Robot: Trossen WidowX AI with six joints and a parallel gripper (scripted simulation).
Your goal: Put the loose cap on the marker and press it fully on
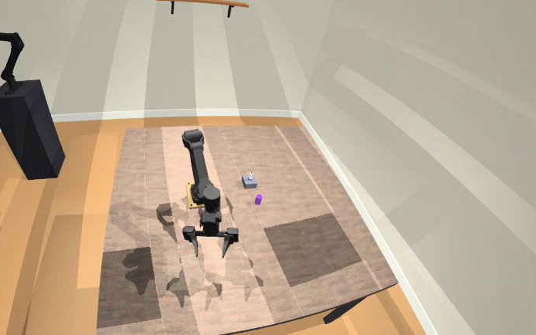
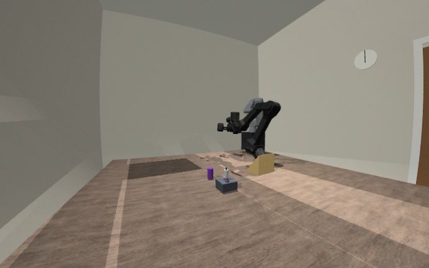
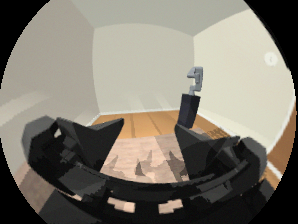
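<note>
My gripper tip is now 32 cm short of the purple cap, 38 cm to the right of it and 20 cm above it. Also, from my gripper tip: grey-blue holder block 32 cm ahead, 51 cm to the left, 21 cm below.
</note>
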